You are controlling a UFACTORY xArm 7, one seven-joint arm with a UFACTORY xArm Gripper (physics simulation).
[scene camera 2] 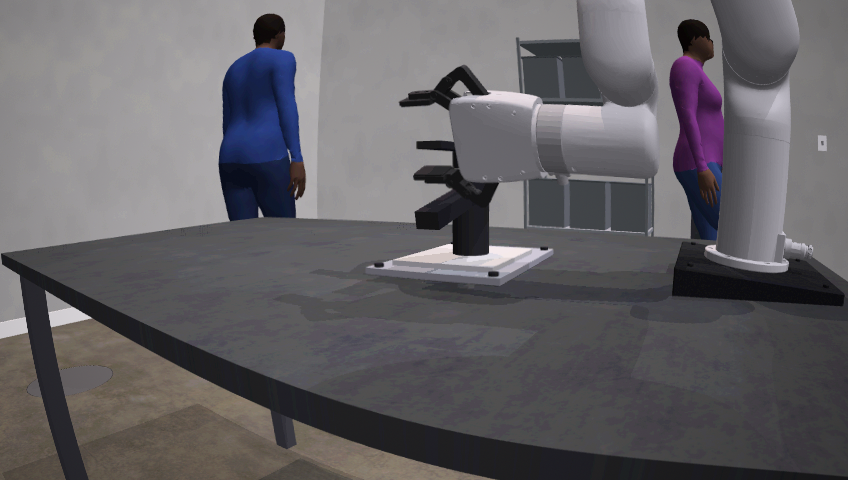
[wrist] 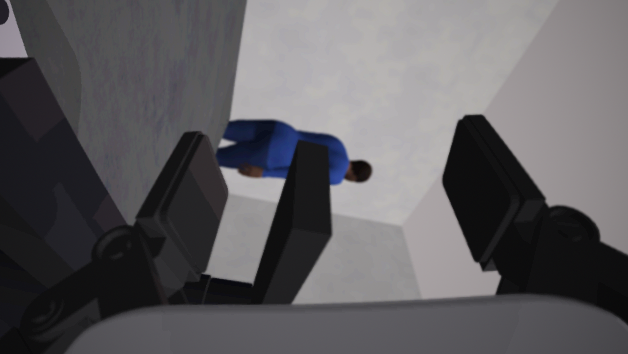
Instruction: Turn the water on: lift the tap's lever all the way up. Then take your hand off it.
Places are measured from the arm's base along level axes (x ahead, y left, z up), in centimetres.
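Pixels of known places: gripper, between the fingertips: [scene camera 2: 411, 136] [wrist: 332, 155]; arm's base, origin of its link: [scene camera 2: 745, 262].
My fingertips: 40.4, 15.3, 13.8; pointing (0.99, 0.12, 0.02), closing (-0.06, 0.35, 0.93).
Observation:
Ahead of a thing's pixels: the offset from my fingertips to its top centre, as dx, dy, dz. "*": to the spot under its first point. Level surfaces: height alone.
The black tap {* -2.6, -8.7, -11.6} [scene camera 2: 471, 230] stands upright on a white base plate {* +3.2, +2.1, -15.6} [scene camera 2: 380, 270]. Its spout {-2.3, -3.8, -6.3} [scene camera 2: 433, 217] [wrist: 50, 135] points away from the arm. Its flat black lever {* -3.9, +0.7, -1.1} [scene camera 2: 435, 144] [wrist: 309, 200] lies about level in the scene view. My gripper [scene camera 2: 423, 136] [wrist: 332, 155] is open, with one finger above the lever and the other below it. The lever stands between the open fingers, nearer the lower finger, with gaps showing on both sides. The top of the tap's body is hidden behind the gripper.
The tap's plate is on a dark table {dz -16.2} [scene camera 2: 249, 297]. The arm's black base [scene camera 2: 755, 291] is at the right of the table. A person in blue [scene camera 2: 258, 113] [wrist: 280, 145] and one in purple [scene camera 2: 696, 113] stand beyond the table, near a grey shelf unit [scene camera 2: 520, 71].

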